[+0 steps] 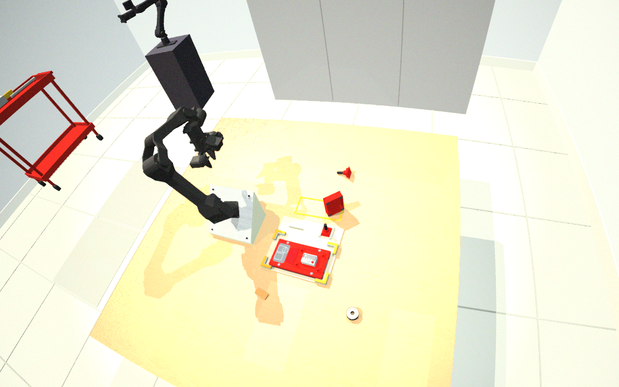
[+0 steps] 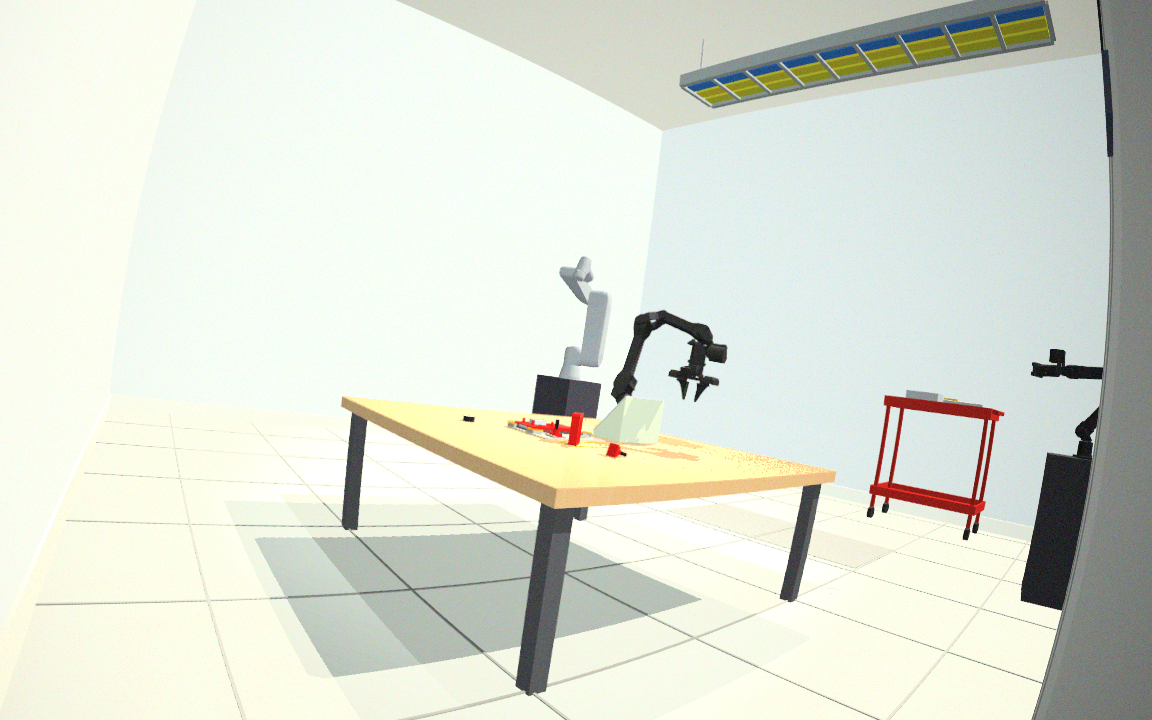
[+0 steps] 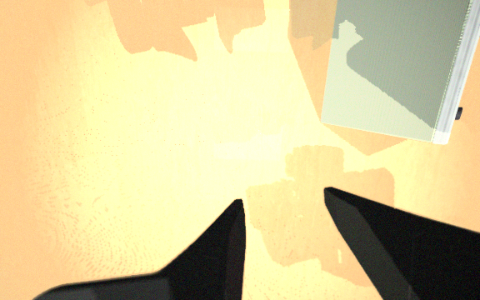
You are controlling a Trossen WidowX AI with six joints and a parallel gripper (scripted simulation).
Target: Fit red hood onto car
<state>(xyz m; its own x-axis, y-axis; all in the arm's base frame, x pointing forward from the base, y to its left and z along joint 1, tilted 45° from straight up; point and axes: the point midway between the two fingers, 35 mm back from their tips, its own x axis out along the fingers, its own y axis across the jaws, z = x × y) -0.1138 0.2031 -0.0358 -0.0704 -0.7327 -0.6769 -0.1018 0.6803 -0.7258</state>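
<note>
Right now the red hood is 500 mm ahead of my gripper tip, 70 mm to the right of it and 130 mm below it. The rest, counted from my gripper tip: jig: 410 mm ahead, 260 mm to the right, 160 mm below; then tan block: 300 mm ahead, 440 mm to the right, 170 mm below.
</note>
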